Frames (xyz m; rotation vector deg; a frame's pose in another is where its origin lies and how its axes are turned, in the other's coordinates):
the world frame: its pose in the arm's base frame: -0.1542 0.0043 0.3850 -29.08 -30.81 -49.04
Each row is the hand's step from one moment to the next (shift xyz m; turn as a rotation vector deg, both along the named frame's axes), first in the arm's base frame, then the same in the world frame.
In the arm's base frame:
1: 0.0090 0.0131 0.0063 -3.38 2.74 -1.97
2: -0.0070 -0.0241 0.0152 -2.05 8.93 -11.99
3: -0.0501 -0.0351 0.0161 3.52 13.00 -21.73
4: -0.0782 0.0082 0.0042 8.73 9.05 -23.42
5: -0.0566 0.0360 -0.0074 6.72 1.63 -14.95
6: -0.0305 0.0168 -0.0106 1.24 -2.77 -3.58
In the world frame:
1: 0.0014 0.0133 0.0107 -4.60 -0.81 0.99
2: 0.0193 -0.0221 -0.0016 -13.63 5.70 -3.09
3: 0.0027 -0.0632 0.0024 -18.99 14.40 -9.26
4: -0.0443 -0.0594 0.0266 -15.00 16.75 -14.18
5: -0.0555 -0.0242 0.0298 -6.63 9.31 -11.86
6: -0.0326 -0.0132 0.0095 -0.01 0.18 -4.69

